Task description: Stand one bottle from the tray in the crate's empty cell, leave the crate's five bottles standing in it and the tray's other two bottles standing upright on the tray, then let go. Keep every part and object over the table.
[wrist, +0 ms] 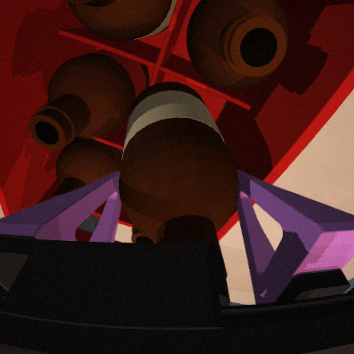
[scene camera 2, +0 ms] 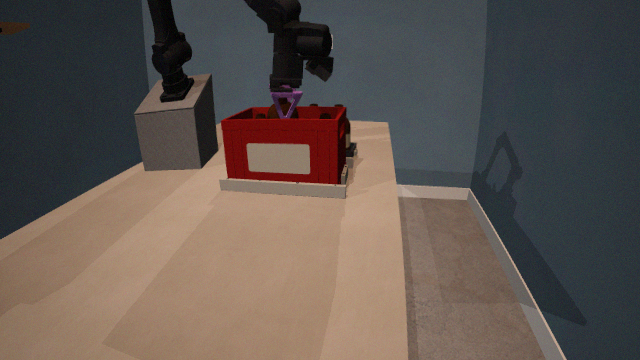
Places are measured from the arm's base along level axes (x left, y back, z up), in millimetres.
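Where they show: gripper, fingertip midpoint: (wrist: 178, 178) (scene camera 2: 283, 118); arm's base, link origin: (scene camera 2: 177, 91).
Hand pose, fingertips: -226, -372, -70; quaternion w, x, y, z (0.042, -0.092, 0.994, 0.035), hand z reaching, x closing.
Each offset is from my fingertips to the top centre of the thing, as dx, dy, dz. "*": to the spot under its first point. Level surfaces: height alone.
My gripper (scene camera 2: 285, 116) (wrist: 178, 178) is shut on a brown bottle @(+1, +1, +75) (scene camera 2: 274, 111) (wrist: 177, 155) with a pale label band. The bottle's lower part is below the rim of the red crate @(+41, -6, +7) (scene camera 2: 325, 150) (wrist: 311, 129), over or in a cell; its base is hidden. Other bottles stand in the crate in the wrist view, among them one at the upper right (wrist: 206, 50), one at the left (wrist: 95, 82), one at the top @(* +55, -81, -46) (wrist: 120, 17) and one lower left (wrist: 87, 160). A bottle @(+248, -148, -8) (scene camera 2: 348, 131) on the dark tray @(* +215, -192, -142) (scene camera 2: 353, 148) shows behind the crate.
A pale ledge @(* -63, +4, -152) (scene camera 2: 282, 188) runs along the crate's base. The table @(dz -168) (scene camera 2: 230, 280) ends at the right, with the floor (scene camera 2: 460, 250) beyond. A grey pedestal (scene camera 2: 170, 140) with an arm base stands at the left. Dark bottle tops @(* +259, -69, -10) (scene camera 2: 313, 105) @(* +55, -100, -9) (scene camera 2: 325, 116) show near the crate's rim.
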